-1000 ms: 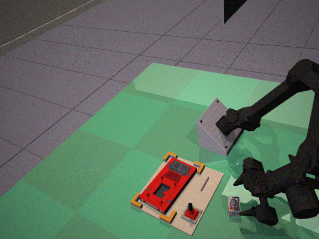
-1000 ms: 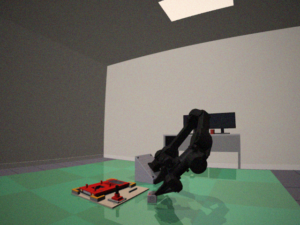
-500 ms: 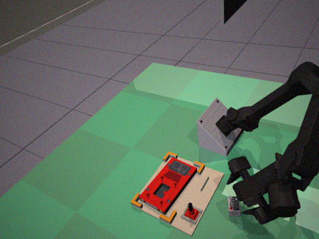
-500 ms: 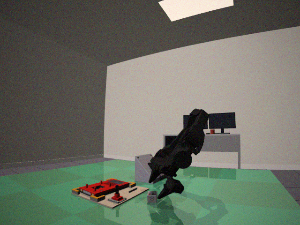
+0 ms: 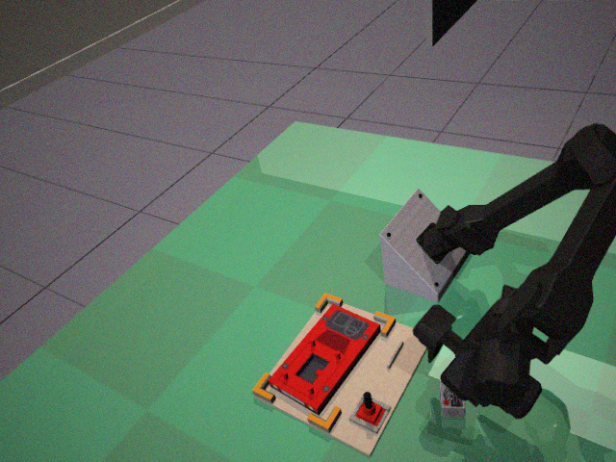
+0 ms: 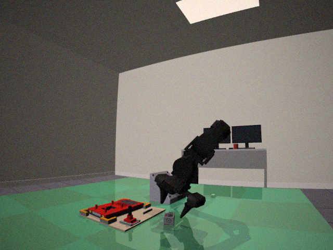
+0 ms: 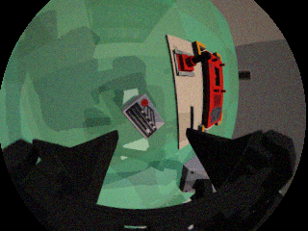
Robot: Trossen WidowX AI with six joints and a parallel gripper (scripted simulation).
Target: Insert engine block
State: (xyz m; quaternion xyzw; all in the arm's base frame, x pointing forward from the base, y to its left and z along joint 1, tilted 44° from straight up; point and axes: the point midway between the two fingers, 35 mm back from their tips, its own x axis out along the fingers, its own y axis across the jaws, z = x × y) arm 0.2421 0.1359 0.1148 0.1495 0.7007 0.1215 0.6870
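My gripper tip is 3 cm above the grey engine block, 2 cm short of it and 1 cm to the right of it.
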